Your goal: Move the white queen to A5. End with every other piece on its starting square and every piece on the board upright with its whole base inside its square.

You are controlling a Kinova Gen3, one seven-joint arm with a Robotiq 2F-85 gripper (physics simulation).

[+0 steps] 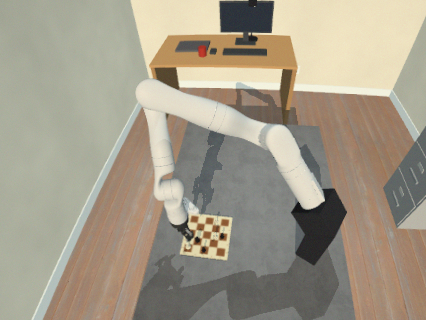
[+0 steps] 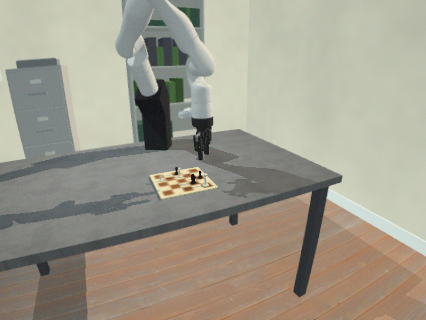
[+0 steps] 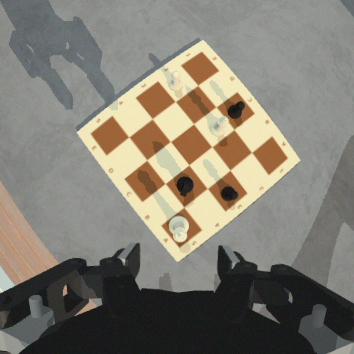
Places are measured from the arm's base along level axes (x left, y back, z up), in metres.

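Pixels of known places: gripper, fingertip midpoint: (image 1: 184, 235) (image 2: 204, 157) (image 3: 178, 256); arm's base at its link origin: (image 1: 312, 200) (image 2: 149, 89).
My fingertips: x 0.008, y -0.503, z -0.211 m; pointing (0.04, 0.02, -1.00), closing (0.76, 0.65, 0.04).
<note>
For each thing: its top centre in the pictures, then the offset to it from my fingertips. Level surfaces: height alone.
- white queen at its top centre: (image 3: 179, 236) (image 2: 205, 172) (image 1: 186, 242) dy +0.000, dx +0.004, dz -0.063 m
- black piece at its top centre: (image 3: 186, 186) (image 2: 193, 174) dy +0.044, dx -0.025, dz -0.077 m
- white piece at its top centre: (image 3: 225, 118) dy +0.128, dx -0.043, dz -0.073 m
- white pawn at its top centre: (image 3: 175, 72) dy +0.136, dx -0.123, dz -0.085 m
- grey table at its surface level: dz -0.122 m
The white queen (image 1: 188, 246) (image 2: 205, 180) (image 3: 178, 226) stands upright on the brown corner square A5 of the chessboard (image 1: 230, 225) (image 3: 292, 157). Its base looks to be on A5, close to the B5 side; the exact margin is hard to tell. My gripper (image 1: 189, 237) (image 2: 201, 157) (image 3: 178, 256) is open and empty, raised well above the board near the A5 corner. A black piece (image 2: 193, 179) (image 3: 184, 186) stands on B4, a black pawn (image 2: 200, 174) (image 3: 229, 193) on A3, another black pawn (image 3: 236, 110) on C1, a white piece (image 3: 218, 126) on C2 and a white pawn (image 3: 175, 81) on E2.
The board lies on a grey table (image 1: 270, 200) (image 2: 100, 195). The black robot base (image 1: 320, 225) (image 2: 155, 120) stands on the same table. A wooden desk (image 1: 185, 61) with a monitor, a grey filing cabinet (image 2: 40, 105) and a bookshelf stand away from the board.
</note>
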